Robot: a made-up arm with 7 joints.
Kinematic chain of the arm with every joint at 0, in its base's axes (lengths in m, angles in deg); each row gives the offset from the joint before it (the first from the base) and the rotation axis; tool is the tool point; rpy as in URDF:
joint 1: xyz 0 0 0 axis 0.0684 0.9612 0.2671
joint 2: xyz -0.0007 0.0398 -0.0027 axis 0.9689 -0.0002 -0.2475
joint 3: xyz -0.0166 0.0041 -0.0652 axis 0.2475 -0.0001 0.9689
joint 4: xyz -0.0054 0 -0.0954 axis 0.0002 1 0
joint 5: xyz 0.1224 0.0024 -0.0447 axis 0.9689 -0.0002 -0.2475
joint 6: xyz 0.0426 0 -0.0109 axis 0.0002 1 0
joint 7: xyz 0.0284 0 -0.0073 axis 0.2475 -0.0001 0.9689
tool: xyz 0 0 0 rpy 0 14.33 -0.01
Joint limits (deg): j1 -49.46..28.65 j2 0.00..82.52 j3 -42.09..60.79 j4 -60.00..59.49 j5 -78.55..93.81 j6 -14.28..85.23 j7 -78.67..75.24
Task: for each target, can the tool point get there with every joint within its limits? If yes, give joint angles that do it. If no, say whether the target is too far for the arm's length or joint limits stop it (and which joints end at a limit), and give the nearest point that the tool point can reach.
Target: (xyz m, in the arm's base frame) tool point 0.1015 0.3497 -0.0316
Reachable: yes | joints 7.07 60.45 52.19 25.59 14.03 1.28 -40.04
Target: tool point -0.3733 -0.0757 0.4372
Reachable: no: too far | nearest point -0.0110 0.0804 0.1585 | short by 0.483 m
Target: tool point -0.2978 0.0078 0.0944
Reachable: no: joint limits stop it (at a limit: joint 1, joint 2, joint 3, joint 4, joint 5) | nearest point -0.0233 0.0647 0.1201 | short by 0.282 m
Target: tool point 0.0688 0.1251 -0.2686
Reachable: yes | joints 17.06 25.11 -7.07 1.57 5.16 56.85 -52.88
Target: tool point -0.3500 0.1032 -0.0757
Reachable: no: joint limits stop it (at a limit: joint 1, joint 3, joint 4, joint 6) | nearest point -0.2205 0.1424 -0.2414 | short by 0.214 m
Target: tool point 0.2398 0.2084 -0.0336
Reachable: yes | joints -29.59 42.77 23.87 0.13 -0.49 44.88 -51.42
